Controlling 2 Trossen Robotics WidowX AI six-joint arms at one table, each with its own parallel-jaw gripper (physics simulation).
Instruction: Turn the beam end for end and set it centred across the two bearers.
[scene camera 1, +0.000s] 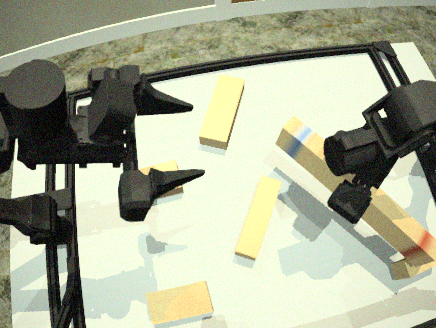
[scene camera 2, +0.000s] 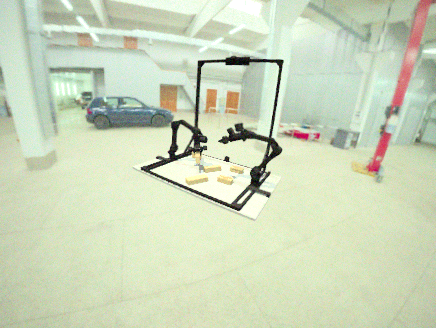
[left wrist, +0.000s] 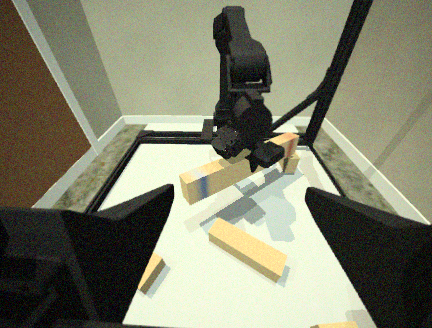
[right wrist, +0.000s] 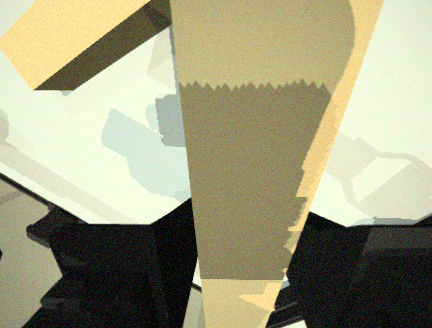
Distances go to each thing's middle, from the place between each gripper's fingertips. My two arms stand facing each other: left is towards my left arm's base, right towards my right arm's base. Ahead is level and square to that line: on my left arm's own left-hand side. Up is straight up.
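The beam (scene camera 1: 384, 215) is 2 cm above my right hand, and going by its middle, the beam is nearer to my right hand than to my left hand.
From my left hand, the beam is 280 mm to the right and 60 mm behind, and it's 210 mm below that hand.
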